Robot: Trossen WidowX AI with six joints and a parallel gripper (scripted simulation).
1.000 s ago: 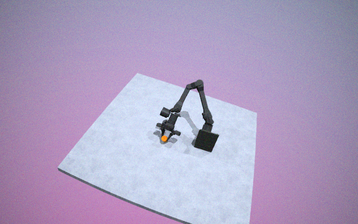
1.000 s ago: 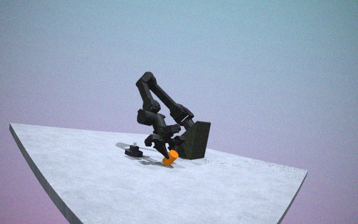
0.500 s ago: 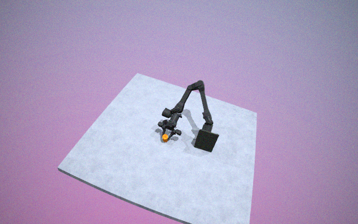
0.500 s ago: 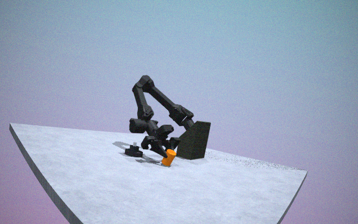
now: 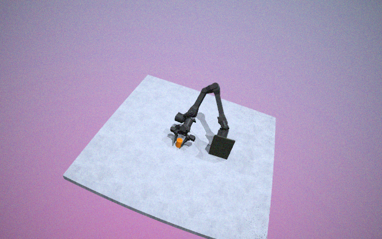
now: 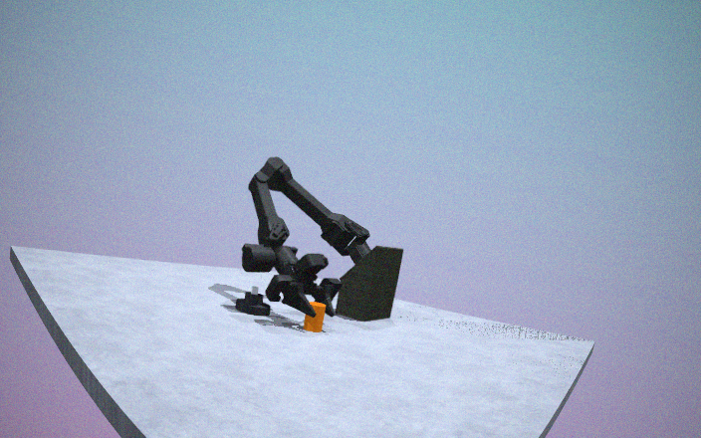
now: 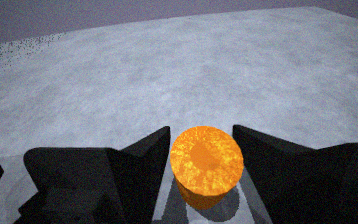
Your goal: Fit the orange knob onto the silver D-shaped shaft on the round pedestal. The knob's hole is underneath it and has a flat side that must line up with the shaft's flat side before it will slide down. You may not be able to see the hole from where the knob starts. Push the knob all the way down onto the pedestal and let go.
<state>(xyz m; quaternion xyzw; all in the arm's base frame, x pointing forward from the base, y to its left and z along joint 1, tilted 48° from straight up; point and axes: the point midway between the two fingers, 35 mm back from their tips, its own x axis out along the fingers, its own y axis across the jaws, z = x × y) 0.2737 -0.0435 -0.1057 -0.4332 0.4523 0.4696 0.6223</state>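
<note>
Right now my gripper tip is 3 cm to the left of the orange knob and 1 cm past it. Also, from my gripper tip: round pedestal (19 cm to the right, 2 cm ahead, 1 cm below).
</note>
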